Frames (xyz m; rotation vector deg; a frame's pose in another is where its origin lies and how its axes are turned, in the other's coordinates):
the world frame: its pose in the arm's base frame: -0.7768 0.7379 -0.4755 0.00 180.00 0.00
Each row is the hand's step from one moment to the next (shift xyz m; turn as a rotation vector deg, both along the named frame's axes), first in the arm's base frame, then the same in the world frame.
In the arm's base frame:
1: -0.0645 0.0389 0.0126 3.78 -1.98 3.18
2: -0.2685 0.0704 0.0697 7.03 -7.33 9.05
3: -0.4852 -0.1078 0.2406 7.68 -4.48 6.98
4: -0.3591 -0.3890 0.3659 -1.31 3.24 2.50
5: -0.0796 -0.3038 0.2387 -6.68 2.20 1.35
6: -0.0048 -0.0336 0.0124 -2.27 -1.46 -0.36
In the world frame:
1: 0.0645 0.0389 -0.0126 -3.78 -1.98 -3.18
2: 0.2685 0.0704 -0.0697 -7.03 -7.33 -9.05
3: 0.4852 -0.1078 -0.2406 -7.68 -4.48 -6.98
4: 0.3591 -0.3890 -0.3659 1.31 3.24 -2.50
5: 0.0796 -0.3038 -0.2387 6.68 2.20 -1.35
6: 0.0048 -0.0336 -0.0124 2.27 -1.46 0.36

